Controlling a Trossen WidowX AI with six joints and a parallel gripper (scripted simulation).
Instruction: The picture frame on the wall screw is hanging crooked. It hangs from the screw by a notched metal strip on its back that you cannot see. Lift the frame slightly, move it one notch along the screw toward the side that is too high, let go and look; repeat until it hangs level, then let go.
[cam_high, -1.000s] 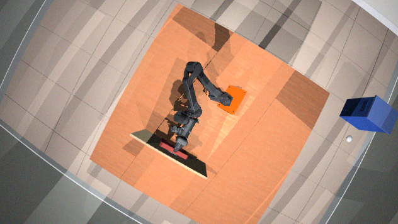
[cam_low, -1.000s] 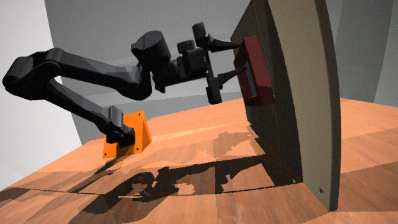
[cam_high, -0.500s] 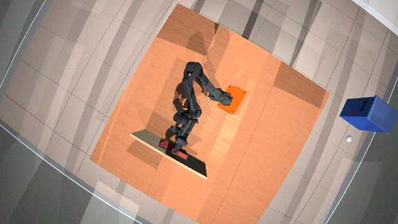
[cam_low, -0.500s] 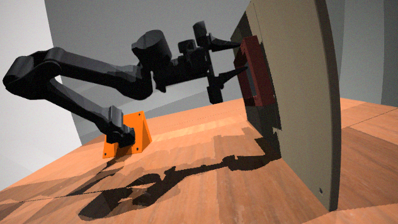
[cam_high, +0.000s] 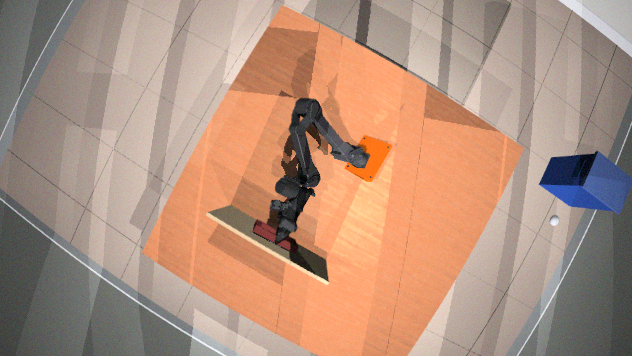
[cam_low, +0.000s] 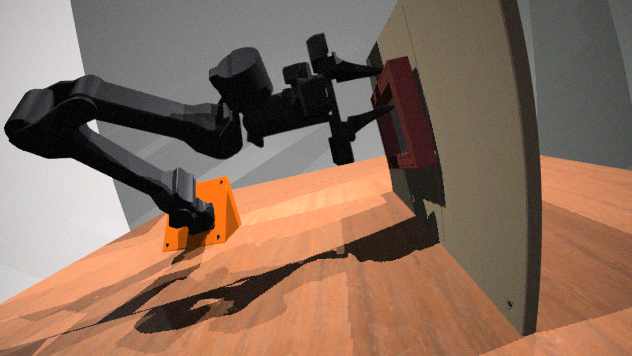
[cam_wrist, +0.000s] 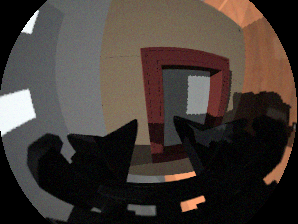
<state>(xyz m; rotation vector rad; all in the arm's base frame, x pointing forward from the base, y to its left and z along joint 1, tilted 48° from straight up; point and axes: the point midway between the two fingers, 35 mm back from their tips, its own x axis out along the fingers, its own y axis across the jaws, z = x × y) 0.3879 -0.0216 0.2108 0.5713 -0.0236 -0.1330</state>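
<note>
The dark red picture frame lies 50 mm below my gripper tip, 10 mm to the right of it and 10 mm ahead of it. Also, from my gripper tip: upright wall panel (60 mm below, 20 mm ahead, 10 mm to the right).
</note>
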